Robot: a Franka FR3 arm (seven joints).
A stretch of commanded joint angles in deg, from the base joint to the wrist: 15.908, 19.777, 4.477, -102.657, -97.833, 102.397, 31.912; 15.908, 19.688, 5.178, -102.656, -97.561, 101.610, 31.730; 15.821, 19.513, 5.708, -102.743, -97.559, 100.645, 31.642; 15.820, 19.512, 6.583, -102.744, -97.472, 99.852, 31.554; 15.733, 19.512, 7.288, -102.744, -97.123, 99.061, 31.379; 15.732, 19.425, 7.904, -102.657, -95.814, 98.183, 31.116; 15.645, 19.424, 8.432, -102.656, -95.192, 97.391, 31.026; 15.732, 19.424, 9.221, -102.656, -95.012, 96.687, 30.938; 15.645, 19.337, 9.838, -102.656, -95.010, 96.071, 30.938
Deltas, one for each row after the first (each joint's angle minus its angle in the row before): 0.000, -0.089, 0.701, 0.001, 0.272, -0.787, -0.182; -0.087, -0.175, 0.530, -0.087, 0.002, -0.965, -0.088; -0.001, -0.001, 0.875, -0.001, 0.087, -0.793, -0.088; -0.087, 0.000, 0.705, 0.000, 0.349, -0.791, -0.175; -0.001, -0.087, 0.616, 0.087, 1.309, -0.878, -0.263; -0.087, -0.001, 0.528, 0.001, 0.622, -0.792, -0.090; 0.087, 0.000, 0.789, 0.000, 0.180, -0.704, -0.088; -0.087, -0.087, 0.617, 0.000, 0.002, -0.616, 0.000
